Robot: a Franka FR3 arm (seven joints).
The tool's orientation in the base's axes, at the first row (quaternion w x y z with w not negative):
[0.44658, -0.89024, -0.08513, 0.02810]
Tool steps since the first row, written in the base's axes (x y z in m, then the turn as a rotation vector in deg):
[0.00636, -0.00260, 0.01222, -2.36, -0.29, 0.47]
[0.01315, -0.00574, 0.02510, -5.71, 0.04, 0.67]
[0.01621, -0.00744, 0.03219, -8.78, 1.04, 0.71]
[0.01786, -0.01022, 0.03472, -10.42, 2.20, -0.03]
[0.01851, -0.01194, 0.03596, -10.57, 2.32, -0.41]
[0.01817, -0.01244, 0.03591, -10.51, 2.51, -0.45]
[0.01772, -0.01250, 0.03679, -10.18, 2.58, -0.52]
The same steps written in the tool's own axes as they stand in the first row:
[0.00612, -0.00745, -0.01018, -2.36, -0.50, -0.21]
[0.01258, -0.01505, -0.02124, -5.59, -1.28, 0.35]
[0.01547, -0.01933, -0.02722, -8.44, -2.29, 1.50]
[0.01667, -0.01952, -0.03115, -9.86, -2.58, 3.07]
[0.01704, -0.01942, -0.03333, -10.00, -2.37, 3.41]
[0.01661, -0.01913, -0.03365, -9.91, -2.44, 3.58]
[0.01618, -0.01985, -0.03417, -9.57, -2.39, 3.63]

